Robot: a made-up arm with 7 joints. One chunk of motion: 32 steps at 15 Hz.
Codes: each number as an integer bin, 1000 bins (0 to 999) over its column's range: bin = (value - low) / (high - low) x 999, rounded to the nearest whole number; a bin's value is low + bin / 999 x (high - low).
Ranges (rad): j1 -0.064..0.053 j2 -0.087..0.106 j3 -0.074..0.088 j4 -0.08..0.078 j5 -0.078..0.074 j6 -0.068..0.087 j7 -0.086..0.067
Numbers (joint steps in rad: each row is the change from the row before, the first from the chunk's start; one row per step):
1: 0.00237 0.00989 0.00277 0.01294 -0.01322 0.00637 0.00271
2: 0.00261 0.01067 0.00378 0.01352 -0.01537 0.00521 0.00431
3: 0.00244 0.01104 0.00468 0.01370 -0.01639 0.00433 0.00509
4: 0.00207 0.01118 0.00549 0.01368 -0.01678 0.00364 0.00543
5: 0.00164 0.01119 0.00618 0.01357 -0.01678 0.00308 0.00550
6: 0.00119 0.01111 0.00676 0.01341 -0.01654 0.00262 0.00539
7: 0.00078 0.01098 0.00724 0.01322 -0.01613 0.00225 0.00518
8: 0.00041 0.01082 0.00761 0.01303 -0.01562 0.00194 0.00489
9: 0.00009 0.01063 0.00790 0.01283 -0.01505 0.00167 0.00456
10: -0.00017 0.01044 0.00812 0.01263 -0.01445 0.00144 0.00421
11: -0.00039 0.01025 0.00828 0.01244 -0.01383 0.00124 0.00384
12: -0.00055 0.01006 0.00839 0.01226 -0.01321 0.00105 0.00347
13: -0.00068 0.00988 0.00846 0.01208 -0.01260 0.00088 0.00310
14: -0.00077 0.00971 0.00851 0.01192 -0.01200 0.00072 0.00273
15: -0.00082 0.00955 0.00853 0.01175 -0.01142 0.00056 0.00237
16: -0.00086 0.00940 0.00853 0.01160 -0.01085 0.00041 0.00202
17: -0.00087 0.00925 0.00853 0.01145 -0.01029 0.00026 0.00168
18: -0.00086 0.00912 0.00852 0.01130 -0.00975 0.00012 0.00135
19: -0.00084 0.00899 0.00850 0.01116 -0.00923 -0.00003 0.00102
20: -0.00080 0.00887 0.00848 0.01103 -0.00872 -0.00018 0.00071
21: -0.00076 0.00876 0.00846 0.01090 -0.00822 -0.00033 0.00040
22: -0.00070 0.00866 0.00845 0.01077 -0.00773 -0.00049 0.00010
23: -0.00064 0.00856 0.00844 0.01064 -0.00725 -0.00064 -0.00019
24: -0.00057 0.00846 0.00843 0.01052 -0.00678 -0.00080 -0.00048
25: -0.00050 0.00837 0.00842 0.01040 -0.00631 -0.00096 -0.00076
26: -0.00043 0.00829 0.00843 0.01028 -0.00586 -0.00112 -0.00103
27: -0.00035 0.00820 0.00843 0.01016 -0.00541 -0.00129 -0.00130
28: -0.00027 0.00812 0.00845 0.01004 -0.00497 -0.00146 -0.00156
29: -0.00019 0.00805 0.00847 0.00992 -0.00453 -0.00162 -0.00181
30: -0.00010 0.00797 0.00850 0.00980 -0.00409 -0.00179 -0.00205
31: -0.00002 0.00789 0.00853 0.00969 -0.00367 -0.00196 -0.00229
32: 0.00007 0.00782 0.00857 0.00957 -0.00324 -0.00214 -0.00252
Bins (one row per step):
1: 567 502 473 588 426 479 579
2: 569 506 480 591 412 472 590
3: 567 507 485 592 405 466 595
4: 564 508 490 592 402 462 597
5: 560 508 494 592 402 458 597
6: 557 508 498 591 404 455 597
7: 553 507 501 589 407 453 595
8: 550 506 503 588 410 451 593
9: 547 505 505 587 414 449 591
10: 545 504 506 586 418 448 589
11: 543 503 507 584 422 446 587
12: 542 502 508 583 426 445 584
13: 541 501 509 582 430 444 582
14: 540 501 509 581 434 443 579
15: 539 500 509 580 438 442 577
16: 539 499 509 579 441 441 575
17: 539 498 509 578 445 440 572
18: 539 498 509 577 449 439 570
19: 539 497 509 576 452 438 568
20: 540 496 509 576 455 437 566
21: 540 496 509 575 459 436 564
22: 540 495 508 574 462 435 562
23: 541 495 508 573 465 434 560
24: 542 494 508 572 468 433 558
25: 542 494 508 572 471 432 557
26: 543 493 508 571 474 431 555
27: 543 493 508 570 477 430 553
28: 544 492 508 569 480 429 551
29: 545 492 509 569 483 428 550
30: 546 492 509 568 486 427 548
31: 546 491 509 567 489 426 547
32: 547 491 509 566 491 424 545

